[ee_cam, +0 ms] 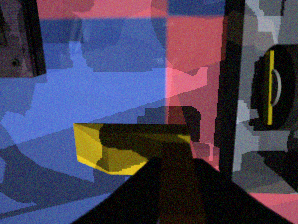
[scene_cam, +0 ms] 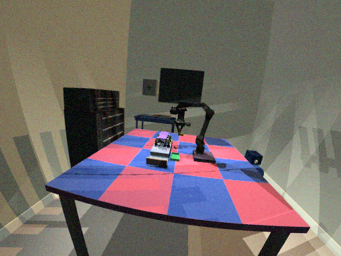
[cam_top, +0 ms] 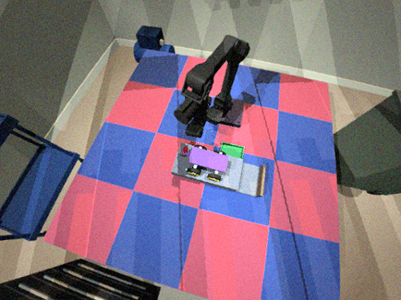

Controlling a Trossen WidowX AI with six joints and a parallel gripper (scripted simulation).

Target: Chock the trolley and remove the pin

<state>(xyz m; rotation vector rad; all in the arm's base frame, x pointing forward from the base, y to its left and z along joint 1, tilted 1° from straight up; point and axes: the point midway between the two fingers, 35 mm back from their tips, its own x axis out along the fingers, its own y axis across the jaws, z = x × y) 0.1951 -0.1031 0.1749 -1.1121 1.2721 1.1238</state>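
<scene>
My gripper tip is 10 cm short of the red-headed stop pin, 5 cm to the left of it and 5 cm above it. From my gripper tip the other things lie so: grey ramp 14 cm ahead, 13 cm below, 6 cm to the left; then trolley 14 cm ahead, 6 cm below, 5 cm to the left; then yellow chock 2 cm behind, 1 cm below.
</scene>
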